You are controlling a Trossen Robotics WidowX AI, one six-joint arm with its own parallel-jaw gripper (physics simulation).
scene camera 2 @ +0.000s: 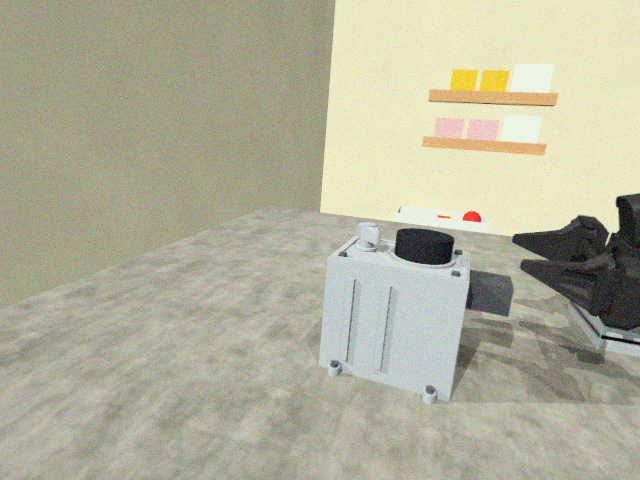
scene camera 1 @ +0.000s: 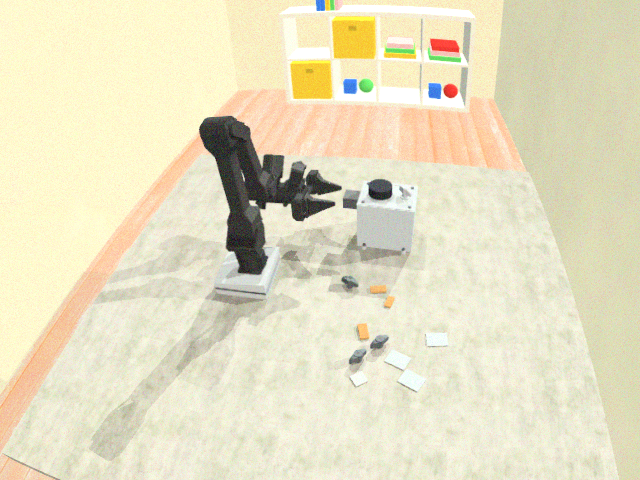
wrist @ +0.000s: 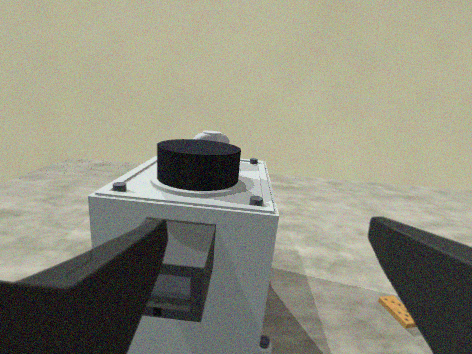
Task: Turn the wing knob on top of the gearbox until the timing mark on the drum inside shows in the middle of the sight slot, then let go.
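Frame: origin at the arm's base, x ahead, y left, z up, level; centimetres.
Seen in the pictures: gripper, fingertip midpoint: (scene camera 2: 516, 250) (scene camera 1: 338, 195) (wrist: 267, 228); arm's base, link origin: (scene camera 1: 253, 264).
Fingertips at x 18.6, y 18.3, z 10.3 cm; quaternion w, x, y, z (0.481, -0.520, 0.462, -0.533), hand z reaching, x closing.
Observation:
Offsets run from my fingertips to a thing's middle. "spot": to the spot under its first point. Level surfaces: height alone.
The white gearbox @(dx +10.3, dy +4.5, dz -6.6 cm) (scene camera 1: 385, 224) (scene camera 2: 413, 330) (wrist: 240, 260) stands upright. Its pale wing knob @(dx +17.0, dy +4.4, dz -2.0 cm) (scene camera 1: 404, 192) (scene camera 2: 368, 236) (wrist: 212, 135) is on top, on the side away from the arm, largely hidden behind a black round cap @(spot: dx +10.5, dy +2.6, dz +1.3 cm) (scene camera 1: 380, 189) (scene camera 2: 424, 246) (wrist: 198, 165) in the wrist view. A dark grey box-shaped hood @(spot: dx +2.8, dy +2.6, dz -2.7 cm) (scene camera 1: 351, 199) (scene camera 2: 491, 293) (wrist: 187, 245) sticks out toward the arm. Grey surfaces show inside it in the wrist view; I cannot make out a timing mark. My gripper (scene camera 1: 338, 196) (scene camera 2: 517, 251) (wrist: 267, 228) is open and empty, just short of the hood. Its left finger partly covers the hood in the wrist view.
Orange pieces (scene camera 1: 362, 331) (wrist: 397, 311), dark grey lumps @(dx +15.6, dy -34.0, dz -13.8 cm) (scene camera 1: 379, 341) and white flat squares @(dx +23.8, dy -42.3, dz -15.0 cm) (scene camera 1: 412, 380) lie on the mat @(dz -15.2 cm) (scene camera 1: 491, 413) in front of the gearbox. A white shelf unit (scene camera 1: 377, 11) stands far behind.

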